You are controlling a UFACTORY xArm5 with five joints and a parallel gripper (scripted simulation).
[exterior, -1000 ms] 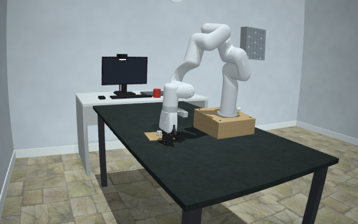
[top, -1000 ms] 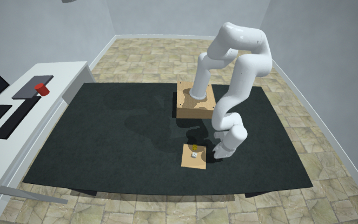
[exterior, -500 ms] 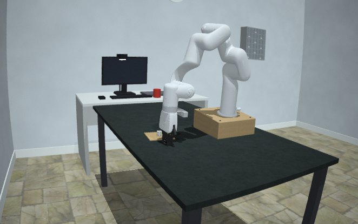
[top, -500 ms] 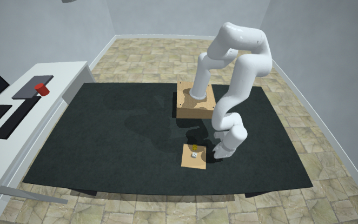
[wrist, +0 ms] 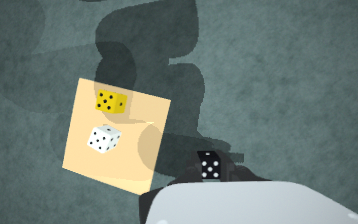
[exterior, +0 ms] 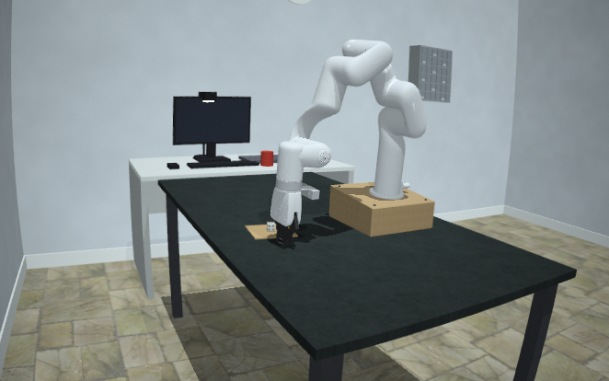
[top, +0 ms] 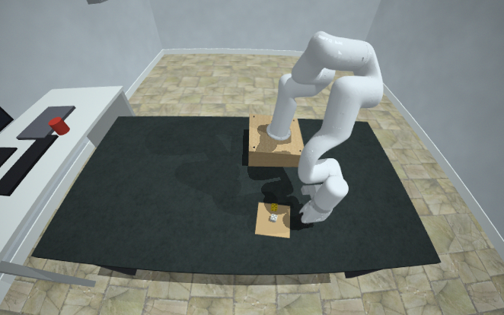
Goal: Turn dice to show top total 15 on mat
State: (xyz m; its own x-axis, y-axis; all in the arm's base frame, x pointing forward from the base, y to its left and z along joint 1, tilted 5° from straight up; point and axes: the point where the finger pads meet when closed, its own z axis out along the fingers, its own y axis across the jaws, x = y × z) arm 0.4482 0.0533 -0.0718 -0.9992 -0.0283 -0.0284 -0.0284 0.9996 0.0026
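Now: the white die 13 cm to the right of my hand, 3 cm behind it and 1 cm below it. The rest, counted from my hand: black die (1 cm below); then tan mat (13 cm to the right, 3 cm behind, 2 cm below); then yellow die (12 cm to the right, 8 cm behind, 1 cm below).
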